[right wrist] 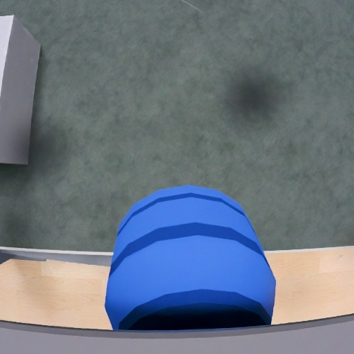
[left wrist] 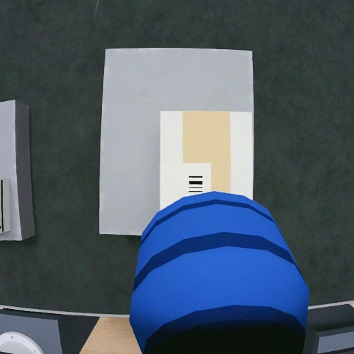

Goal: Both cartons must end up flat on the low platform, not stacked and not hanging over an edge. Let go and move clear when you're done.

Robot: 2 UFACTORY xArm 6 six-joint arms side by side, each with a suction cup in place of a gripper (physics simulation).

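In the left wrist view a white carton with a tan stripe and barcode (left wrist: 206, 140) lies flat on the raised grey platform (left wrist: 130, 140), whose side shows in the right wrist view (right wrist: 21, 95). Part of another carton (left wrist: 5, 206) shows at the left edge of the left wrist view, on the low platform (left wrist: 10, 137), inset from its right edge. My left suction cup (left wrist: 216, 210) is over the near part of the first carton and hides it; it looks open, the contact face hidden. My right suction cup (right wrist: 190, 205) is open and empty, above the dark mat, right of the raised platform.
A strip of dark green mat (left wrist: 67, 150) (right wrist: 200, 125) separates the two platforms. Grey arm base parts (left wrist: 32, 327) (left wrist: 337, 340) stand at the near edge of the left wrist view. Wooden floor (right wrist: 310, 280) shows beyond the mat's near edge.
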